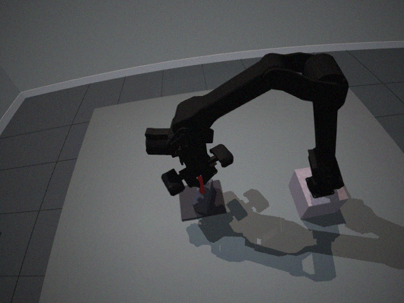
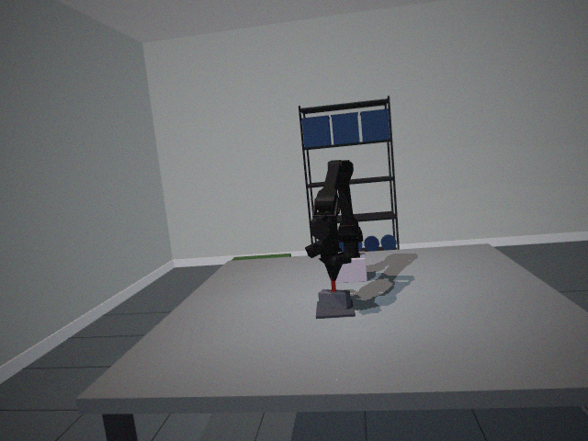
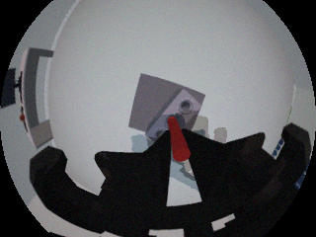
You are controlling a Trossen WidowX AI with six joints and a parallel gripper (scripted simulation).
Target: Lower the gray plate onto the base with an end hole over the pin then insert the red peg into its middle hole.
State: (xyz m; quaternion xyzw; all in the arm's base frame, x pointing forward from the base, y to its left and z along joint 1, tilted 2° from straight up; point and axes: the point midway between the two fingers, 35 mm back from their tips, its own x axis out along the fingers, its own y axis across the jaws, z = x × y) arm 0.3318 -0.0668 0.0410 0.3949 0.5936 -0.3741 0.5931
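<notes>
My gripper tip is right at the red peg. The rest, counted from my gripper tip: gray plate: 5 cm below; then dark square base: 1 cm ahead, 1 cm to the left, 9 cm below.
</notes>
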